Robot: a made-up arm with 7 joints.
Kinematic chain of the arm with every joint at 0, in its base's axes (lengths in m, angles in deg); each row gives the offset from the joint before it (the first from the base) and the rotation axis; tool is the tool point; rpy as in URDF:
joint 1: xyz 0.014 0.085 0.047 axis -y
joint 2: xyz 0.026 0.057 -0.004 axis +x
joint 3: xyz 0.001 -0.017 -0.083 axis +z
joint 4: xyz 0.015 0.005 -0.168 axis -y
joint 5: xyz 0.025 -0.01 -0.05 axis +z
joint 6: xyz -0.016 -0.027 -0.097 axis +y
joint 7: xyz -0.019 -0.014 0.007 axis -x
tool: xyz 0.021 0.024 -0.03 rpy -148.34 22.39 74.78
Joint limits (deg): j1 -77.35..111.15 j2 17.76..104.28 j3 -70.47..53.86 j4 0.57..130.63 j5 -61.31..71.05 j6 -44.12..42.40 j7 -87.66..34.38
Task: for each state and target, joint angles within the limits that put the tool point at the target. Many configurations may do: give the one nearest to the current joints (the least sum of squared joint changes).
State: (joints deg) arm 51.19 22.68 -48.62 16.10 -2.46 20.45 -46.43
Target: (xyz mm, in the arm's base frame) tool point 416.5 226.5 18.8
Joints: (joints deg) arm 76.45 22.00 -44.54 15.84 -3.02 20.07 -30.42
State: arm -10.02 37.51 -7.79 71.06 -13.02 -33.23 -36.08
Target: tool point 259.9 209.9 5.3
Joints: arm 35.14 32.44 -3.67 111.93 -12.46 -34.00 -29.13
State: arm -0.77 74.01 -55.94 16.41 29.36 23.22 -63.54
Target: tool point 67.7 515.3 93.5
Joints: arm 20.22 104.28 -36.61 10.66 26.68 17.48 -78.57
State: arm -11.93 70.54 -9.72 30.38 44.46 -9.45 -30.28
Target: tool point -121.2 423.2 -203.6
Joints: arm -50.26 56.45 -18.43 23.63 44.00 -10.06 -41.47
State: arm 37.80 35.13 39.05 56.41 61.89 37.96 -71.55
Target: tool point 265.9 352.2 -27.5
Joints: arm 39.73 32.42 37.32 59.28 61.92 37.63 -72.38
